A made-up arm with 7 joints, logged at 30 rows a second.
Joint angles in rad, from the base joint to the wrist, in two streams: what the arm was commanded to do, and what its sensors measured. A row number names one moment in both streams.
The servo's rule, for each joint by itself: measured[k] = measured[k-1] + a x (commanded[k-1-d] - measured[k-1]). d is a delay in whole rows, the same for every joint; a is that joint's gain. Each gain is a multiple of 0.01, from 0.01 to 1. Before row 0 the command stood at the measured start. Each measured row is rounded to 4 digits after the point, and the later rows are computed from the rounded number. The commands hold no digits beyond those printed.
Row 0, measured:
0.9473, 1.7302, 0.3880, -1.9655, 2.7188, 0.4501, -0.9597
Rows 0 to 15, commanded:
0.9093, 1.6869, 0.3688, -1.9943, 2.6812, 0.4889, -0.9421
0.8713, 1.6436, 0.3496, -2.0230, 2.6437, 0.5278, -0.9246
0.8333, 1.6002, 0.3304, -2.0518, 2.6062, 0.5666, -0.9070
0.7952, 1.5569, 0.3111, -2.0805, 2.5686, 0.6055, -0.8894
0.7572, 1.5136, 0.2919, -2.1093, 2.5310, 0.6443, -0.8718
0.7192, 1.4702, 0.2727, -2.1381, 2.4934, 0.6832, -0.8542
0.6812, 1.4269, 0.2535, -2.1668, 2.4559, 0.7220, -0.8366
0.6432, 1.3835, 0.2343, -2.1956, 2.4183, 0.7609, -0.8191
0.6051, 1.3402, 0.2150, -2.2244, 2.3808, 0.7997, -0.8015
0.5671, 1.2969, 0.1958, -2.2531, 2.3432, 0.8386, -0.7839
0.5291, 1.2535, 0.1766, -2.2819, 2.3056, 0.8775, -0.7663
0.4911, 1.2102, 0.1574, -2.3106, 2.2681, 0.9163, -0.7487
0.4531, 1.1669, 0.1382, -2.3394, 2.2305, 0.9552, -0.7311
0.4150, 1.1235, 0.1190, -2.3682, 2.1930, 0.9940, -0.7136
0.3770, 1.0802, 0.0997, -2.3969, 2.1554, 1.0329, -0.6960
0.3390, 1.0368, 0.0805, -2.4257, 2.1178, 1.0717, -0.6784
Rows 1 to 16, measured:
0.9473, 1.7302, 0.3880, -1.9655, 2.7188, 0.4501, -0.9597
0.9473, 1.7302, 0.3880, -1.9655, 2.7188, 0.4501, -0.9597
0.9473, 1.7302, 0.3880, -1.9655, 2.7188, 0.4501, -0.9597
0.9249, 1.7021, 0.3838, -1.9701, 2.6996, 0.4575, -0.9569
0.8933, 1.6641, 0.3763, -1.9786, 2.6711, 0.4709, -0.9517
0.8579, 1.6226, 0.3662, -1.9903, 2.6380, 0.4891, -0.9445
0.8209, 1.5799, 0.3541, -2.0047, 2.6026, 0.5112, -0.9357
0.7833, 1.5368, 0.3404, -2.0214, 2.5661, 0.5365, -0.9255
0.7455, 1.4935, 0.3255, -2.0401, 2.5290, 0.5644, -0.9141
0.7076, 1.4502, 0.3097, -2.0604, 2.4917, 0.5943, -0.9017
0.6696, 1.4068, 0.2931, -2.0820, 2.4543, 0.6260, -0.8885
0.6315, 1.3635, 0.2759, -2.1048, 2.4168, 0.6590, -0.8746
0.5935, 1.3202, 0.2583, -2.1285, 2.3793, 0.6931, -0.8601
0.5555, 1.2768, 0.2403, -2.1530, 2.3417, 0.7281, -0.8451
0.5175, 1.2335, 0.2221, -2.1782, 2.3042, 0.7639, -0.8297
0.4795, 1.1902, 0.2036, -2.2040, 2.2666, 0.8002, -0.8139
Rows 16 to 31, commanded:
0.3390, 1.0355, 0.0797, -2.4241, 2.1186, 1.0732, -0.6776
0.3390, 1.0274, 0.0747, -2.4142, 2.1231, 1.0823, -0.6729
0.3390, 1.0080, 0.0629, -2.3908, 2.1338, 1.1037, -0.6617
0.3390, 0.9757, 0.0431, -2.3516, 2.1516, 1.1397, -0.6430
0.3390, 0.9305, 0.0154, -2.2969, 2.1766, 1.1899, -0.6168
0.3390, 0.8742, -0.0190, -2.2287, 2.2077, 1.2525, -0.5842
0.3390, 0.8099, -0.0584, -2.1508, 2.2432, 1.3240, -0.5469
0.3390, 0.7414, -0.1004, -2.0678, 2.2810, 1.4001, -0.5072
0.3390, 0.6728, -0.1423, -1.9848, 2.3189, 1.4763, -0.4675
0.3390, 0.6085, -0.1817, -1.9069, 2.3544, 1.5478, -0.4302
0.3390, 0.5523, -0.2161, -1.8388, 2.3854, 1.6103, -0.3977
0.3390, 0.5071, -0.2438, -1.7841, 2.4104, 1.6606, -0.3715
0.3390, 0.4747, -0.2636, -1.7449, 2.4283, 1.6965, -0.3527
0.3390, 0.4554, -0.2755, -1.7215, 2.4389, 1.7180, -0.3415
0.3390, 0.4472, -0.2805, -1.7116, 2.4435, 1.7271, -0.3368
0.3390, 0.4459, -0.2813, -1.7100, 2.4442, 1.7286, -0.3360
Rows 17 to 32, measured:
0.4414, 1.1468, 0.1850, -2.2303, 2.2291, 0.8370, -0.7979
0.4034, 1.1035, 0.1662, -2.2570, 2.1915, 0.8742, -0.7816
0.3654, 1.0601, 0.1473, -2.2840, 2.1539, 0.9117, -0.7651
0.3498, 1.0441, 0.1324, -2.3064, 2.1359, 0.9424, -0.7511
0.3434, 1.0332, 0.1197, -2.3236, 2.1294, 0.9690, -0.7386
0.3408, 1.0168, 0.1072, -2.3344, 2.1316, 0.9946, -0.7263
0.3397, 0.9901, 0.0931, -2.3372, 2.1418, 1.0222, -0.7130
0.3393, 0.9514, 0.0760, -2.3308, 2.1595, 1.0541, -0.6976
0.3391, 0.9012, 0.0551, -2.3145, 2.1841, 1.0918, -0.6795
0.3390, 0.8419, 0.0301, -2.2883, 2.2142, 1.1359, -0.6583
0.3390, 0.7766, 0.0014, -2.2530, 2.2483, 1.1861, -0.6341
0.3390, 0.7091, -0.0302, -2.2101, 2.2843, 1.2412, -0.6074
0.3390, 0.6437, -0.0635, -2.1616, 2.3201, 1.2995, -0.5790
0.3390, 0.5843, -0.0971, -2.1100, 2.3534, 1.3586, -0.5500
0.3390, 0.5341, -0.1294, -2.0579, 2.3825, 1.4160, -0.5214
0.3390, 0.4955, -0.1589, -2.0078, 2.4059, 1.4693, -0.4944

